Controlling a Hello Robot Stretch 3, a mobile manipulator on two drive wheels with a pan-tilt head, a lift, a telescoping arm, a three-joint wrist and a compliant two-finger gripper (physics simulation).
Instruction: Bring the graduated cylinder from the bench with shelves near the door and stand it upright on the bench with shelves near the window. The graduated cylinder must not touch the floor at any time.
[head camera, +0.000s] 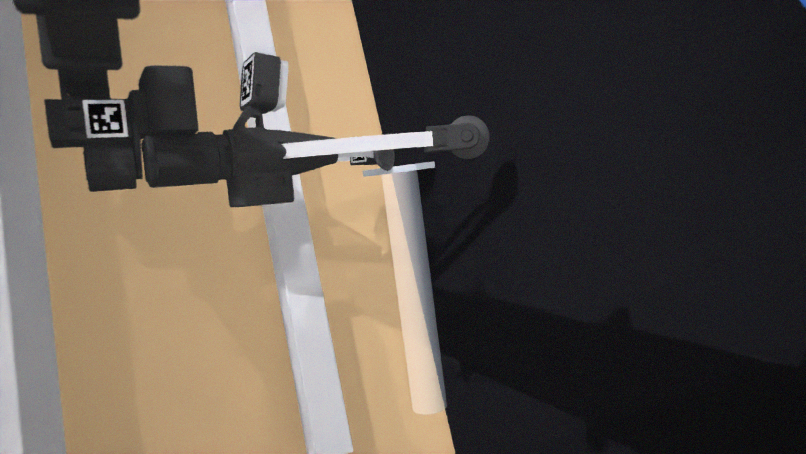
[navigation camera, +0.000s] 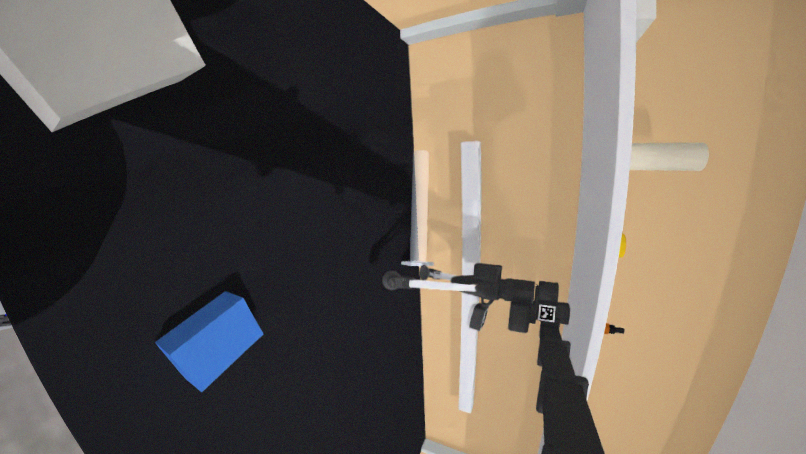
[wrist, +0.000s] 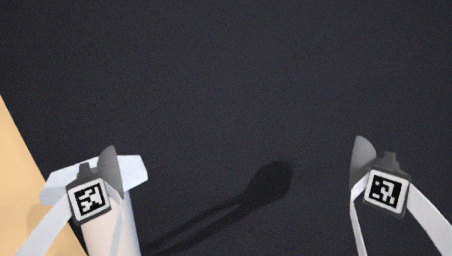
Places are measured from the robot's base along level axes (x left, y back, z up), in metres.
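Pixels of known places: gripper, fingertip midpoint: (head camera: 435, 145) (navigation camera: 403, 275) (wrist: 234, 160).
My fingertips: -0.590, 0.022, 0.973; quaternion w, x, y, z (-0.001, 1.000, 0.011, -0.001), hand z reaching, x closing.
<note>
Behind a point stands the place of what it marks, as x, y, z.
The graduated cylinder (head camera: 414, 293) @[-0.692, -0.156, 0.957] (navigation camera: 421, 203) @[-0.693, -0.164, 0.959] (wrist: 107, 240) @[-0.704, -0.052, 0.972], a long pale tube with a flat angular base plate, lies on its side on the black bench top (head camera: 620, 169) @[-0.396, -0.016, 0.914] (navigation camera: 270, 225) @[-0.264, -0.063, 0.914] (wrist: 225, 75) @[-0.597, 0.088, 0.914], along the tan wall. Its base end is toward my gripper. My gripper (head camera: 426, 148) @[-0.590, 0.022, 0.973] (navigation camera: 408, 276) @[-0.590, 0.022, 0.973] (wrist: 234, 160) @[-0.590, 0.022, 0.973] is open, with nothing between the fingers. In the wrist view the left fingertip covers part of the base plate and the tube is partly behind that finger; the right fingertip is far off to the side. Contact cannot be told.
A white strip (head camera: 321, 360) @[-0.703, -0.218, 1.083] (navigation camera: 467, 366) @[-0.886, 0.331, 1.089] runs along the wall behind the arm. A shelf (navigation camera: 603, 140) @[-0.501, -0.247, 1.352] holds a pale bottle-like object (navigation camera: 671, 156) @[-0.595, -0.251, 1.489], a yellow object (navigation camera: 622, 245) @[-0.652, -0.086, 1.425] and an orange-black one (navigation camera: 614, 329) @[-0.718, 0.099, 1.442]. A blue box (navigation camera: 211, 344) @[-0.170, 0.071, 0.954] and a grey-white box (navigation camera: 101, 50) @[-0.048, -0.177, 0.972] show on the bench side.
</note>
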